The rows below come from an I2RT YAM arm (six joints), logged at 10 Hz.
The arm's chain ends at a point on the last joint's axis. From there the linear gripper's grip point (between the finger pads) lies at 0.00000 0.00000 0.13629 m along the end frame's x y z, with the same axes.
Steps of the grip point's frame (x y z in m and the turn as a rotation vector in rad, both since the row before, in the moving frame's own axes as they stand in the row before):
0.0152, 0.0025, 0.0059, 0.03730, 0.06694, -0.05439
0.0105, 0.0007, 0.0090, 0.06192, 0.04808, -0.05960
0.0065, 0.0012, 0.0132, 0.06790, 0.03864, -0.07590
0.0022, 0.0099, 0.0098, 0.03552, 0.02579, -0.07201
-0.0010, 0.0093, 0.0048, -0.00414, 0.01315, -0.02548
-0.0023, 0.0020, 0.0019, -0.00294, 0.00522, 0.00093
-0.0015, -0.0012, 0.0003, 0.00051, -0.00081, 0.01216
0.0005, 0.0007, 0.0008, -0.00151, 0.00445, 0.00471
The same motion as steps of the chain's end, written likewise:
0.0062, 0.0078, 0.0063, 0.03730, 0.06694, -0.05439
0.0042, 0.0093, 0.0094, 0.06192, 0.04808, -0.05960
0.0016, 0.0106, 0.0136, 0.06790, 0.03864, -0.07590
-0.0011, 0.0149, 0.0099, 0.03552, 0.02579, -0.07201
-0.0028, 0.0088, 0.0048, -0.00414, 0.01315, -0.02548
-0.0030, 0.0016, 0.0019, -0.00294, 0.00522, 0.00093
-0.0014, -0.0011, 0.0003, 0.00051, -0.00081, 0.01216
-0.0001, 0.0005, 0.0008, -0.00151, 0.00445, 0.00471

